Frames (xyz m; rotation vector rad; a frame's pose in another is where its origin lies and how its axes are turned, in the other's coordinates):
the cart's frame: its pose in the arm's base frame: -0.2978 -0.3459 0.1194 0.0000 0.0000 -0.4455
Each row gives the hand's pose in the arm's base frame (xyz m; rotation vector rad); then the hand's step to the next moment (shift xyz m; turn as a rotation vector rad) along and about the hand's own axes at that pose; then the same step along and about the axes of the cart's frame.
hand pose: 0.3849 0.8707 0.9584 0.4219 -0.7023 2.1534
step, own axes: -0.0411 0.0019 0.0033 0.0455 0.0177 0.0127
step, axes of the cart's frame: 0.0335 -0.0147 -0.0191 -0.0416 -0.0082 0.0273
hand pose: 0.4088 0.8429 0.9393 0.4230 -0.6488 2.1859
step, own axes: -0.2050 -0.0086 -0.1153 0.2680 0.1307 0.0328
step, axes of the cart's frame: 0.1356 0.0062 -0.1923 -0.2709 -0.0501 0.1186
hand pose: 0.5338 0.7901 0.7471 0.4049 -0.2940 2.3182
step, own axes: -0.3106 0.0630 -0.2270 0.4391 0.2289 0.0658
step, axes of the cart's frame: 0.1784 -0.1025 -0.3311 -0.4452 -0.0984 0.2041
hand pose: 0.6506 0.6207 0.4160 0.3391 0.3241 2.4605
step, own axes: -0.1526 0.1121 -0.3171 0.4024 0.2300 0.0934
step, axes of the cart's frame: 0.0578 -0.2249 -0.2872 -0.4040 -0.1002 0.2243
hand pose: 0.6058 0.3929 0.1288 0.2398 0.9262 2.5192
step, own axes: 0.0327 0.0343 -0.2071 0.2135 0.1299 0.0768
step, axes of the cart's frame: -0.0396 -0.1593 -0.1349 -0.2137 -0.0414 0.1448
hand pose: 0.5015 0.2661 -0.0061 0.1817 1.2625 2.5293
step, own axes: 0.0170 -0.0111 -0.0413 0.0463 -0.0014 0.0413
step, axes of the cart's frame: -0.0132 -0.0278 -0.0342 -0.0503 0.0283 0.0227
